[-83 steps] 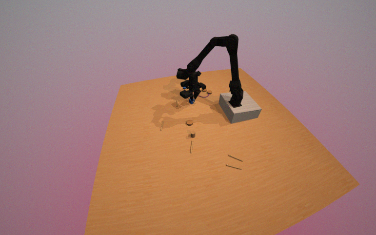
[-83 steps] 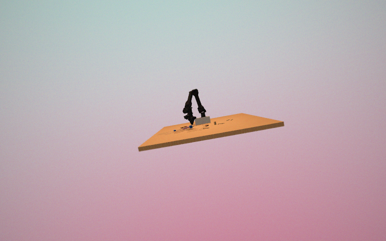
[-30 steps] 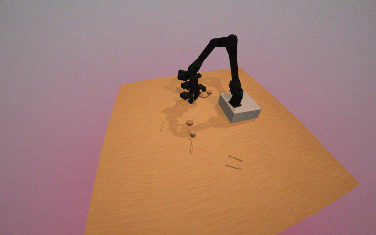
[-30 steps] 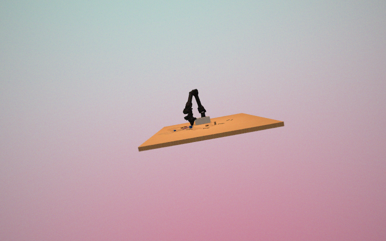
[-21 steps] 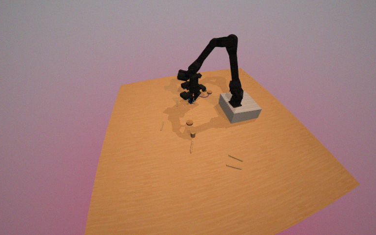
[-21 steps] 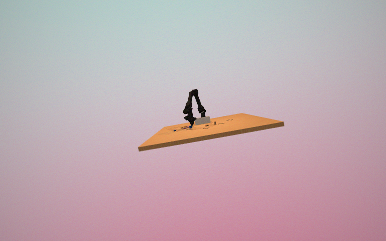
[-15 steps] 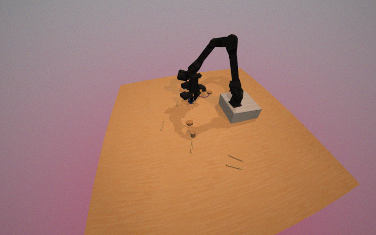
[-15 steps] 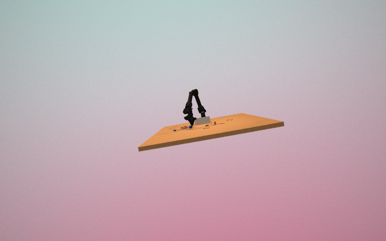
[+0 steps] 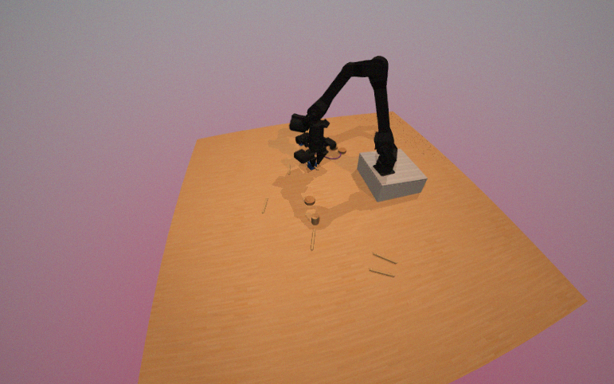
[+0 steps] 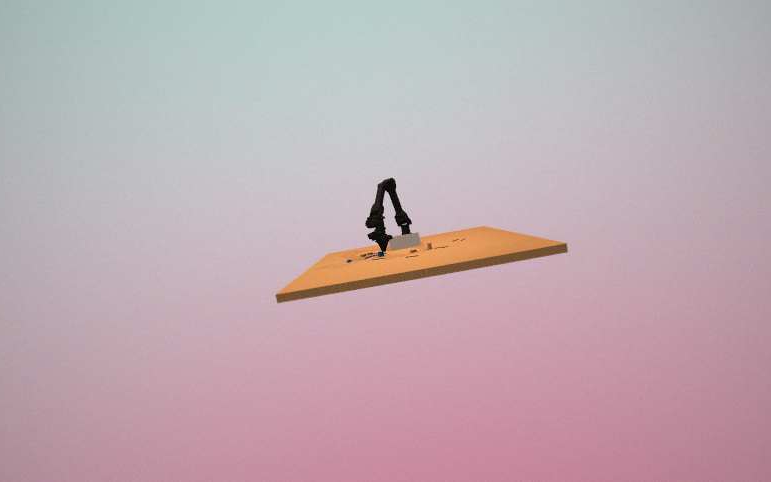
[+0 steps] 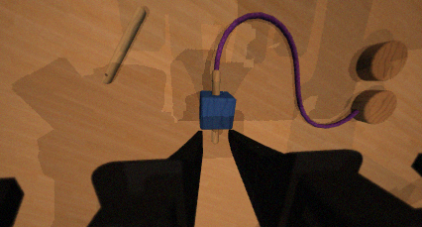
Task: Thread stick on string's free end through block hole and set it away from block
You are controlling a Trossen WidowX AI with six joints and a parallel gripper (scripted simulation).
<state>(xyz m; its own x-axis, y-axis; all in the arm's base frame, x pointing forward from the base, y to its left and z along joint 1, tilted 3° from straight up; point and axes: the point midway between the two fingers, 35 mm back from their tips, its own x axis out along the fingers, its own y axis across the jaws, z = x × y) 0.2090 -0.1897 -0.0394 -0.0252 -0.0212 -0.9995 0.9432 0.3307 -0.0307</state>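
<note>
Now: the blue block 1 cm ahead of my gripper tip, 2 cm to the right of it and 1 cm below it. Round my gripper tip: small wooden cylinder (10 cm ahead, 27 cm to the left, 1 cm below); thin stick (1 cm ahead, 3 cm to the right, 1 cm below).
</note>
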